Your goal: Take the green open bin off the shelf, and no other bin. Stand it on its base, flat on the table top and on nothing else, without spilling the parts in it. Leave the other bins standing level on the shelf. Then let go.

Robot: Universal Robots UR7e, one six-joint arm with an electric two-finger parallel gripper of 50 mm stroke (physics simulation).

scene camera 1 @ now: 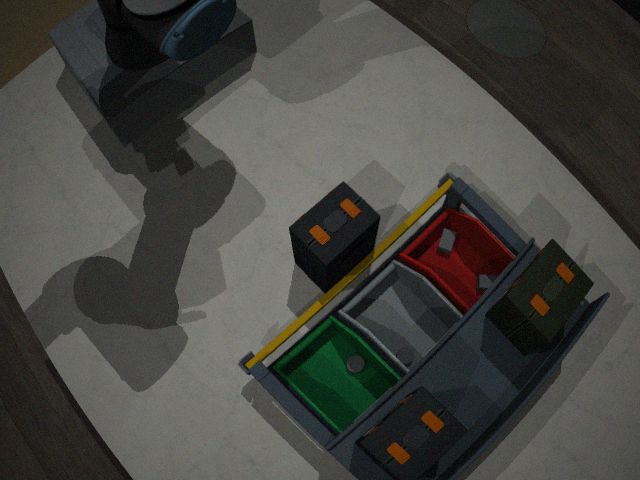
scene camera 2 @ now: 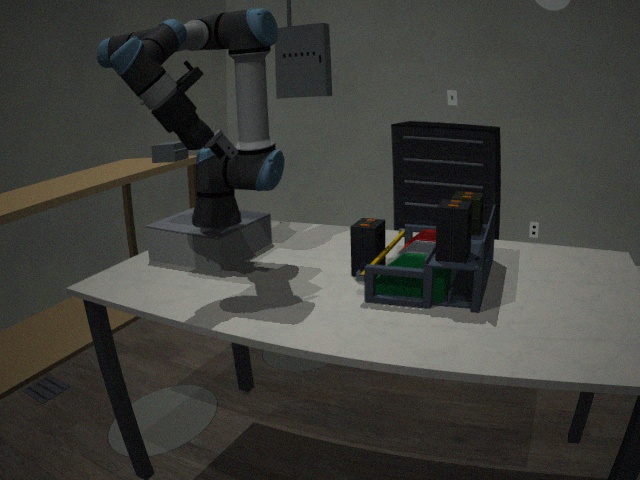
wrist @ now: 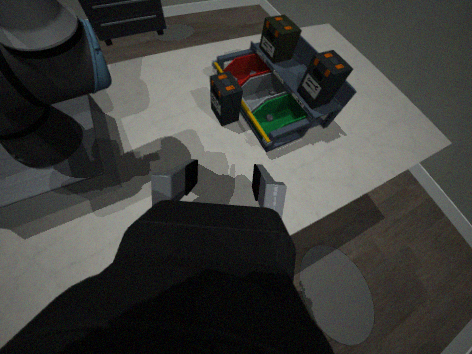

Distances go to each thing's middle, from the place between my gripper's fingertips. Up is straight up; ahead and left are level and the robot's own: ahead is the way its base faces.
Now: the yellow rail [scene camera 1: 414, 217] 200 mm ahead of my hand, 350 mm to the left of it and 290 mm below it. Also, from my hand: grey bin [scene camera 1: 399, 308]: 290 mm ahead, 360 mm to the left, 310 mm below; then red bin [scene camera 1: 476, 250]: 280 mm ahead, 470 mm to the left, 310 mm below; then green open bin [scene camera 1: 316, 368]: 300 mm ahead, 250 mm to the left, 310 mm below.
